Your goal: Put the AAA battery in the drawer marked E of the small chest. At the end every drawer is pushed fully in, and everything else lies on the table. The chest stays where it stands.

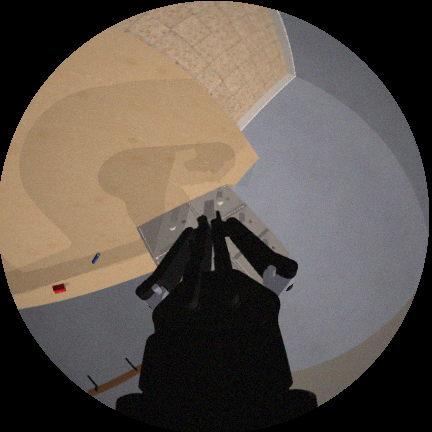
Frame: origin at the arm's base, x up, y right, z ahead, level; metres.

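Seen in the pictures: gripper, between the fingertips: (210,207).
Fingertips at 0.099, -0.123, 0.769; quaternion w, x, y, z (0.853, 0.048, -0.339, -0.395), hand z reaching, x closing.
Observation:
Offsets run from my fingertips to a thing's middle, as dx, dy, dz. Level surfaces: height alone.
The small chest (156,234) is grey, with several drawer fronts that carry pale round knobs and small dark letters. The letters are too small and blurred to read, so I cannot tell which drawer is E. The gripper partly hides the chest. I cannot tell whether every drawer is fully in. A small blue cylinder @[-0.104, +0.256, -0.178] (95,258), which looks like the AAA battery, lies on the table at the lower left, apart from the chest. My gripper (210,207) is shut and empty. Its fingertips show in front of the chest's drawer fronts, far from the battery.
A red block @[-0.100, +0.378, -0.351] (59,288) lies on the wooden table @[dx -0.109] (75,125), left of the battery and near the table's edge. A brown bar (116,381) with dark pegs shows at the lower left, beyond the table. The arm's shadow falls across the table.

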